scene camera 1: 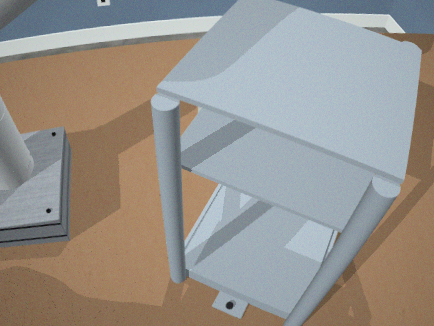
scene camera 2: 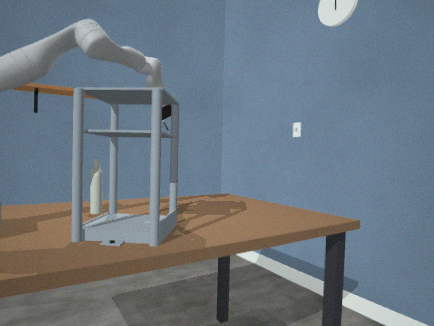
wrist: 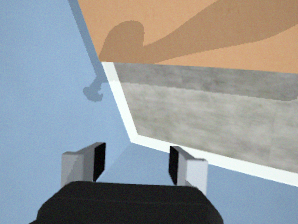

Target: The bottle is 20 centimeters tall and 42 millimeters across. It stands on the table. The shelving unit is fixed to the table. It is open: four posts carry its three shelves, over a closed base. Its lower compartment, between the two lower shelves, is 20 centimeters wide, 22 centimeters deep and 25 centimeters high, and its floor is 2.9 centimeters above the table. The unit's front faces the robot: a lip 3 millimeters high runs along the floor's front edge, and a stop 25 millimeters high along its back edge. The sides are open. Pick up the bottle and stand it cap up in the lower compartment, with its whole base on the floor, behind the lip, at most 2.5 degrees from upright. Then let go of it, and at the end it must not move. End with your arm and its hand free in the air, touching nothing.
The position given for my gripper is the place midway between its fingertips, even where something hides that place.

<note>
I see my gripper point(wrist: 137, 157) and a shelving unit point(scene camera 1: 289, 104).
The shelving unit also shows in scene camera 2 point(scene camera 2: 152, 229).
</note>
